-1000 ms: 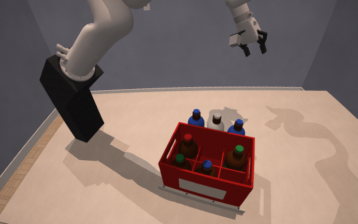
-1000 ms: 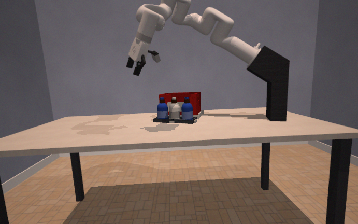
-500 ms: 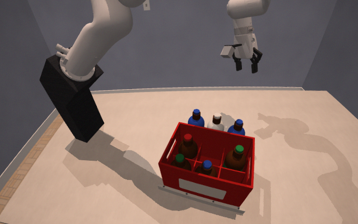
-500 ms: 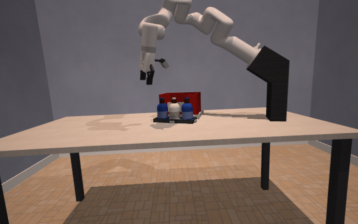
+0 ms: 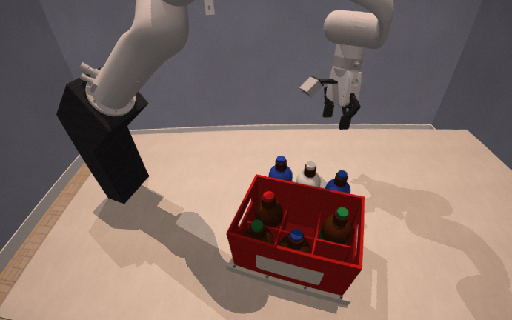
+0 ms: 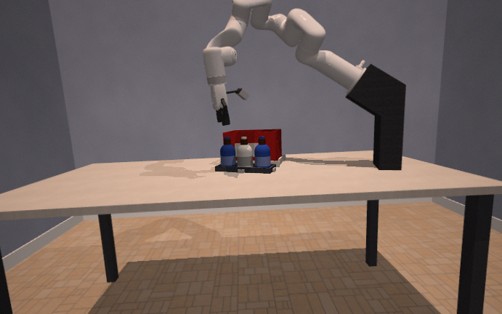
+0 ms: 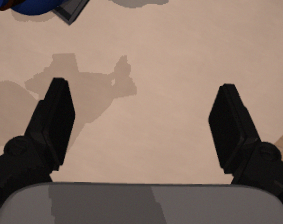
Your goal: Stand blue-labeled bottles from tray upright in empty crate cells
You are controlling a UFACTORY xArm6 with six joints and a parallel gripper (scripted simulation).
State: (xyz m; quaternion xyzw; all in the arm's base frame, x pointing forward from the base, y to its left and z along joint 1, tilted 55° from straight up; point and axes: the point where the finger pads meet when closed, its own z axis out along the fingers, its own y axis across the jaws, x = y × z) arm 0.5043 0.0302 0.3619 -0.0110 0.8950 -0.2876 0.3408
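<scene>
The white-labeled bottle is 15 cm below my hand, 12 cm behind it and 6 cm to the right of it. From my hand the other things lie so: crate: 24 cm behind, 21 cm to the right, 16 cm below; dark tray: 23 cm below, 12 cm behind, 7 cm to the right.
</scene>
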